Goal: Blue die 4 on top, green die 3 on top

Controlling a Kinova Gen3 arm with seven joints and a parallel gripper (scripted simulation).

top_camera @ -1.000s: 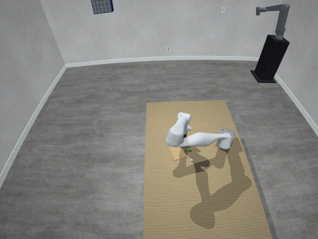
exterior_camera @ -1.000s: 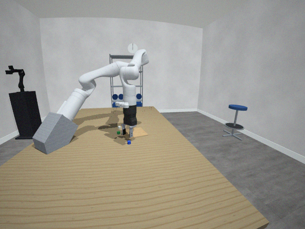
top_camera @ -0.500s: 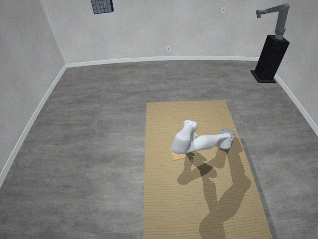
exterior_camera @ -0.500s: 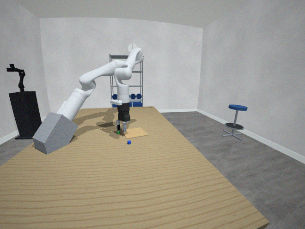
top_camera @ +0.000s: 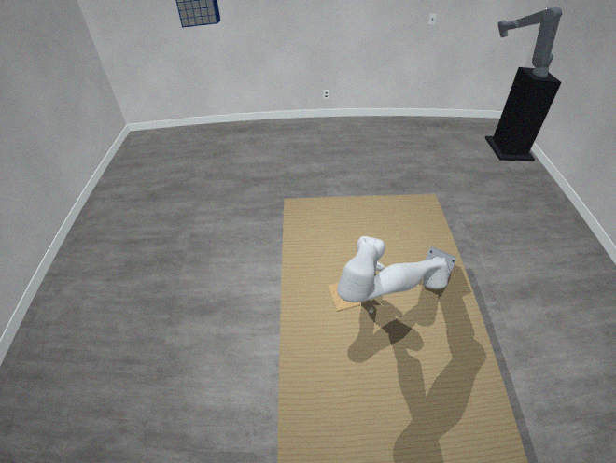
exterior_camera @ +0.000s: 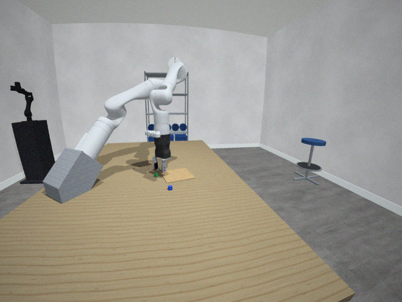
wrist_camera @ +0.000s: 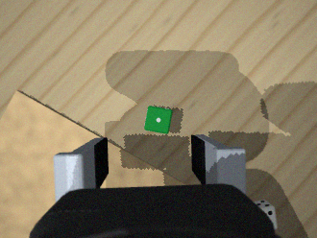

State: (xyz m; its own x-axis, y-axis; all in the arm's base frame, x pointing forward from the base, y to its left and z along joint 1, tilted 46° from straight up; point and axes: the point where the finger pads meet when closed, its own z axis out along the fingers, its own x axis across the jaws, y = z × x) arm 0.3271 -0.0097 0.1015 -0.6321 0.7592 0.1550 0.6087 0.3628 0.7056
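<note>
My gripper is now 40 mm above the green die, 20 mm past it and 10 mm to the left of it. From my hand the other things lie so: tan mat (80 mm ahead, 40 mm below, 10 mm to the right); blue die (150 mm to the right, 50 mm ahead, 40 mm below); white die (90 mm to the left, 40 mm below, 20 mm behind).
</note>
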